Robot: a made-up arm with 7 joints.
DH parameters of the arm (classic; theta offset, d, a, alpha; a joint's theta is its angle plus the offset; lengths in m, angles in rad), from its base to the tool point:
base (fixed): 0 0 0 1.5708
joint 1: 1.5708 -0.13 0 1.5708
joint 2: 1.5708 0 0 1.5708
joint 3: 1.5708 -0.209 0 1.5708
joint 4: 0 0 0 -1.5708
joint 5: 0 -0.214 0 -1.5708
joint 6: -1.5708 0 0 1.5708
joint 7: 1.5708 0 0 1.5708
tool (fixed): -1.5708 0 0 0
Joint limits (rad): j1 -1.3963..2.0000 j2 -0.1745..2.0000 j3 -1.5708..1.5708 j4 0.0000..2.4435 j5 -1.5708..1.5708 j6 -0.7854..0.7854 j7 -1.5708..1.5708
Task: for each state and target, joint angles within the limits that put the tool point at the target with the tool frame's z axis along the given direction. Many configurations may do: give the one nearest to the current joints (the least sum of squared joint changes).
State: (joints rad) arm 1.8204 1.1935 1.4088 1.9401 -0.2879 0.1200 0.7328
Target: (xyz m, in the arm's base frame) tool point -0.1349 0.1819 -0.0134 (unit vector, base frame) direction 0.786 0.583 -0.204
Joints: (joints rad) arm 1.8377 1.5222 1.4058 2.4414 -0.3021 0.0740 0.3291
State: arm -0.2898 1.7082 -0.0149 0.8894 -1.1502 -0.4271 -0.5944
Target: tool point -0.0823 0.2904 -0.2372 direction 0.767 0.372 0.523
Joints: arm -0.9664 1.3093 -0.8044 1.5788 -1.5280 -0.7743 -0.0841
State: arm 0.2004 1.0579 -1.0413 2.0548 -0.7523 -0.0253 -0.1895
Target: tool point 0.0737 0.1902 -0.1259 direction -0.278 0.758 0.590
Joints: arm 0.0993 1.6132 -1.1474 2.3773 -0.7695 -0.0961 -0.0368
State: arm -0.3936 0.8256 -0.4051 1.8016 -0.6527 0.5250 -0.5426
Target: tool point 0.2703 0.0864 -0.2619 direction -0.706 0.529 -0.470
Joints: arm 0.5095 0.2508 -0.8828 0.9216 -1.2144 0.1112 -0.9033
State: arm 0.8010 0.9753 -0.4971 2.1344 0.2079 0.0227 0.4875
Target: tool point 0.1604 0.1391 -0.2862 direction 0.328 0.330 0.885
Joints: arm 0.3120 0.6960 -1.2563 1.3654 -0.0446 0.3511 0.9122
